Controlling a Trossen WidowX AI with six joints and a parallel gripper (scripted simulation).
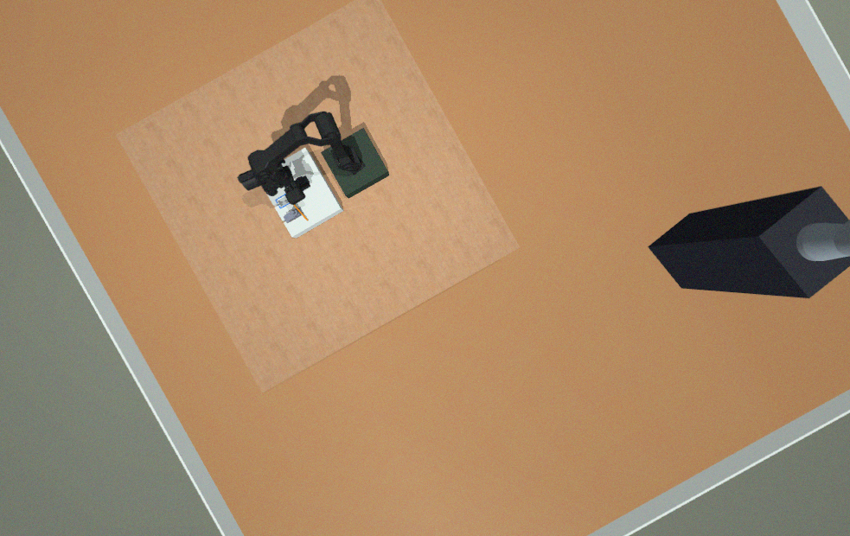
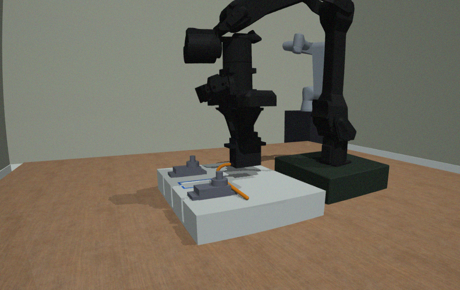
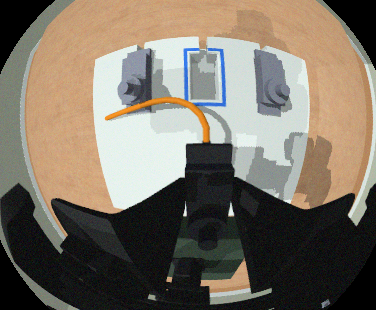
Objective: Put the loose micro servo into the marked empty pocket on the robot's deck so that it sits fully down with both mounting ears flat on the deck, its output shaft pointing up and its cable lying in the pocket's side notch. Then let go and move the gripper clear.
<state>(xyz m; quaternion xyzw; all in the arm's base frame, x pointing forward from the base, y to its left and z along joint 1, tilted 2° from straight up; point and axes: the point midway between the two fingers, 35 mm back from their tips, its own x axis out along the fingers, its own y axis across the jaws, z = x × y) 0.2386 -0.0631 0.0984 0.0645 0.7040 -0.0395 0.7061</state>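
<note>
Right now my gripper tip is 100 mm above the white deck and 20 mm past it.
</note>
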